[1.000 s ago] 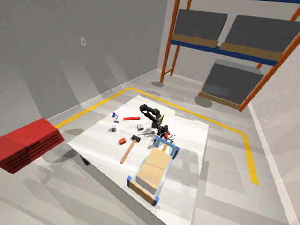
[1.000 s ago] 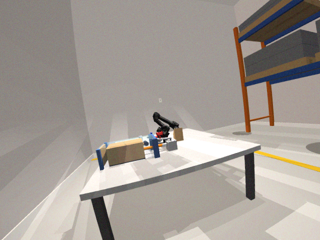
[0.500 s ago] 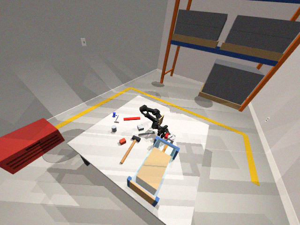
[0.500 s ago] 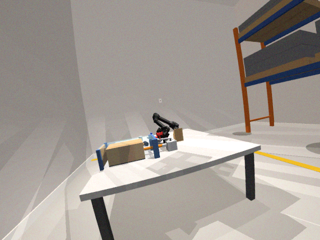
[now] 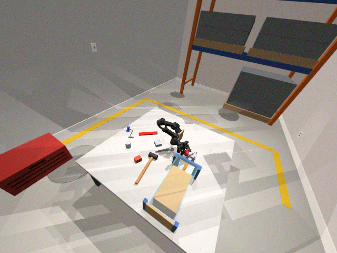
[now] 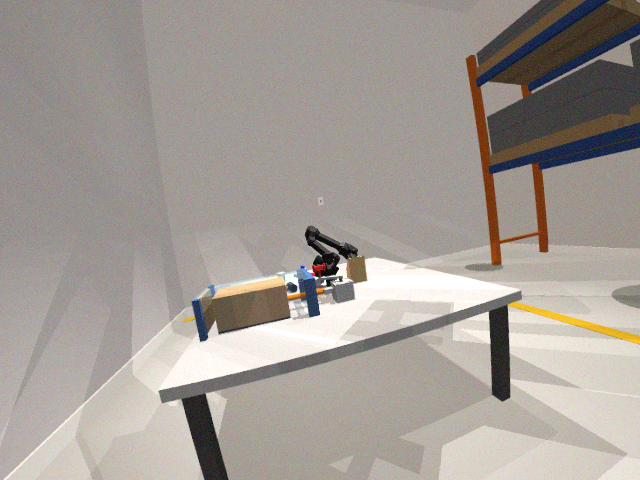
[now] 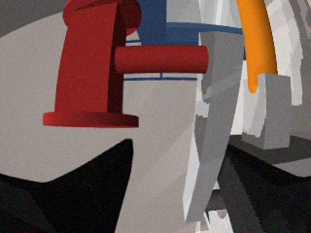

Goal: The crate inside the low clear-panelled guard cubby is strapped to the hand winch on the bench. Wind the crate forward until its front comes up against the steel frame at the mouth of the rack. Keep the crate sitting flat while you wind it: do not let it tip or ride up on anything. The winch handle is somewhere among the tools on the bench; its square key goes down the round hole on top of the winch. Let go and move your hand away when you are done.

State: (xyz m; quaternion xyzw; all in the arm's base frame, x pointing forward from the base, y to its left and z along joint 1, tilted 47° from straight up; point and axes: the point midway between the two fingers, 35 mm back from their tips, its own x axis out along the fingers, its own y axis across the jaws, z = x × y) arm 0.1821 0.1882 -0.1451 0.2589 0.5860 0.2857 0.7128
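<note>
My gripper tip is 1 cm short of the red-knobbed winch handle, 1 cm to the left of it and 1 cm above it. From my gripper tip the other things lie so: grey hand winch: 6 cm behind, 1 cm to the right, 10 cm below; red knob: 5 cm ahead, 2 cm to the right, 2 cm above; frame: 11 cm ahead, 3 cm to the left, 2 cm below.
</note>
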